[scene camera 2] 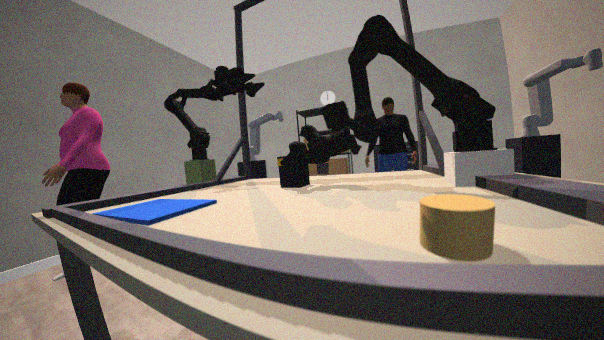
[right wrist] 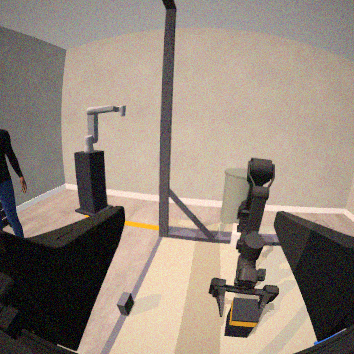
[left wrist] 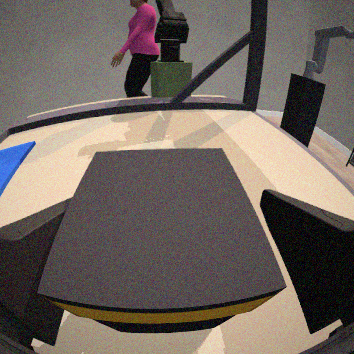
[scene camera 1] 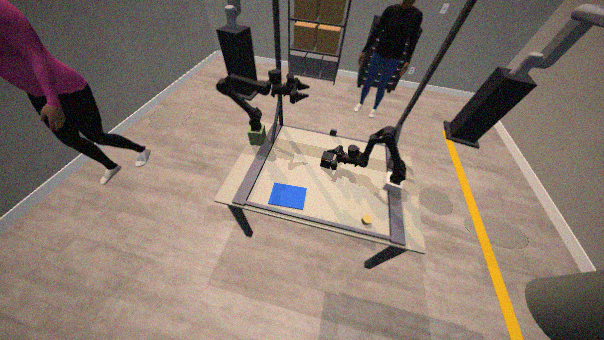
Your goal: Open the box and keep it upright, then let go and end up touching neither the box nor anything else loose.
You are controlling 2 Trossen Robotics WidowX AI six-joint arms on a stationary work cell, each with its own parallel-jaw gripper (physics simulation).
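Seen in the pictures: left gripper, fingertip midpoint: point(scene camera 2: 289, 162) point(right wrist: 238, 319) point(left wrist: 181, 198) point(scene camera 1: 324, 155); right gripper, fingertip midpoint: point(scene camera 2: 259, 79) point(right wrist: 203, 217) point(scene camera 1: 309, 91); left arm's base, link origin: point(scene camera 2: 473, 151) point(right wrist: 243, 229) point(scene camera 1: 395, 179); right arm's base, link origin: point(left wrist: 169, 61) point(scene camera 1: 256, 128).
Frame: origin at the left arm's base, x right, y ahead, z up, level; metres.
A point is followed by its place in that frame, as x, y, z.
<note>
The box point(scene camera 1: 328, 161) point(scene camera 2: 294, 174) point(left wrist: 160, 225) {-0.008, 0.440, 0.026} point(right wrist: 244, 306) {-0.007, 0.444, 0.027} stands upright on the table, dark with a yellow band under its flat grey lid. The lid looks closed. My left gripper point(scene camera 1: 332, 157) {0.000, 0.472, 0.006} point(scene camera 2: 298, 152) point(left wrist: 181, 198) {0.000, 0.472, 0.006} point(right wrist: 238, 319) {0.000, 0.472, 0.006} is open and low at the box, one finger on each side of it in the left wrist view; no grip shows, and whether a finger touches it cannot be told. In scene camera 2 a finger hides part of the box's upper side. My right gripper point(scene camera 1: 306, 91) {0.098, 0.656, 0.371} point(scene camera 2: 257, 82) {0.098, 0.656, 0.371} point(right wrist: 203, 217) {0.098, 0.656, 0.371} is open, empty and raised far from the box.
A blue flat square point(scene camera 1: 287, 196) {-0.354, 0.587, -0.059} point(scene camera 2: 157, 210) {-0.358, 0.535, -0.059} point(left wrist: 14, 162) {-0.285, 0.620, -0.059} lies near the table's front left. A yellow cylinder point(scene camera 1: 366, 219) {-0.321, 0.116, -0.033} point(scene camera 2: 457, 227) {-0.340, 0.116, -0.044} stands at the front right. A small dark block point(scene camera 1: 333, 132) {0.291, 0.489, -0.028} point(right wrist: 125, 303) {0.290, 0.505, -0.014} is at the back edge. Frame posts rise at the table's back corners.
</note>
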